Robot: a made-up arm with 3 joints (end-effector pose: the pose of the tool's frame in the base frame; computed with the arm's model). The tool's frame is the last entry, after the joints. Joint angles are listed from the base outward.
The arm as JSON. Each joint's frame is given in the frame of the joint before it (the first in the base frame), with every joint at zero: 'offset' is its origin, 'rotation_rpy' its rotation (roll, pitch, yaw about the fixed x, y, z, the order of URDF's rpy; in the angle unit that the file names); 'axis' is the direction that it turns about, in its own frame. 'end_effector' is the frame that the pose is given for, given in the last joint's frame.
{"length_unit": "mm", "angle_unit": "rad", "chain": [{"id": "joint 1", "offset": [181.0, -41.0, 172.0], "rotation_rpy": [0.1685, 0.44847, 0.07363], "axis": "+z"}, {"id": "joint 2", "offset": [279.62, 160.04, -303.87], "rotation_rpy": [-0.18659, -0.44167, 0.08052], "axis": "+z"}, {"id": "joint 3", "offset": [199.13, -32.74, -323.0], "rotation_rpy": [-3.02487, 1.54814, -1.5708], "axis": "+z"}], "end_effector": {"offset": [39.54, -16.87, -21.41], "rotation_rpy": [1.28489, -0.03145, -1.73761]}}
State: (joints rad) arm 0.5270 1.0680 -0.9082
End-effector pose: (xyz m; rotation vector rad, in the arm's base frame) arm 0.2465 0.5989 -0.3919 0.7291 -1.2302 1.0995
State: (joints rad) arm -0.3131 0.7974 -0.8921
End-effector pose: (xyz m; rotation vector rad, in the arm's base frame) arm 0.5402 0.1255 -0.5801 -0.1421 -1.0227 0.3850
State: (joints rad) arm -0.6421 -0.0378 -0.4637
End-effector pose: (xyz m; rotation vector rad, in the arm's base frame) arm 0.4473 -0.2671 -0.5645 -0.7816 -0.4440 -0.5751
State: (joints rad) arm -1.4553 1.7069 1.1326
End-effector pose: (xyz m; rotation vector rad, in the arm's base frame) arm 0.1992 -0.3513 -0.6004 -0.6418 1.4923 0.4093
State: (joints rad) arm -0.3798 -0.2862 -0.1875
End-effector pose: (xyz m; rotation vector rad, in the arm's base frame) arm 0.4646 -0.1527 -0.5692 -0.5927 -0.2206 -0.6364
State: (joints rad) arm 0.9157 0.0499 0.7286
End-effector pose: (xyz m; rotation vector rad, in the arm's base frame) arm 0.2214 0.5717 -0.3621 -0.1146 0.2482 0.9724
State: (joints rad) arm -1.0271 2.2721 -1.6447
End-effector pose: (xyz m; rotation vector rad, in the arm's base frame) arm 0.2861 -0.0254 -0.6147 0.7496 -1.1992 0.7499
